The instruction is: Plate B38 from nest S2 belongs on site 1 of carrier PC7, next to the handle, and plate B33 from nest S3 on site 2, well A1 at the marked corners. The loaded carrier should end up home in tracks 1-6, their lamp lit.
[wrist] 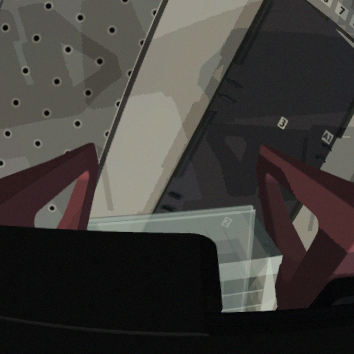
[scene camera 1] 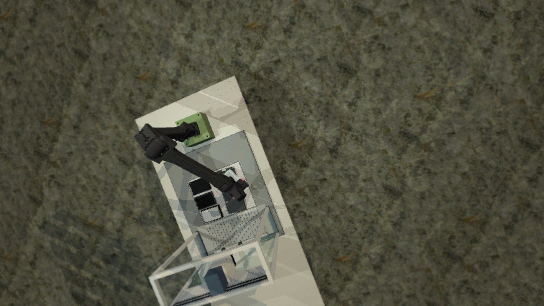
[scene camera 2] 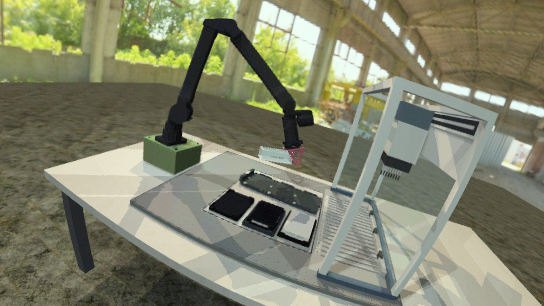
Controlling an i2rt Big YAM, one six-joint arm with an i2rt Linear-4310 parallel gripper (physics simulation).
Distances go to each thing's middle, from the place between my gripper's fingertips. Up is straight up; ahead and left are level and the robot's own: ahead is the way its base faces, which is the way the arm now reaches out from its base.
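My hand 2 cm below, 8 cm past and 4 cm to the left of the clear well plate (wrist: 248,260). Black carrier (scene camera 2: 304,200) 8 cm below my hand, 10 cm to the right of it.
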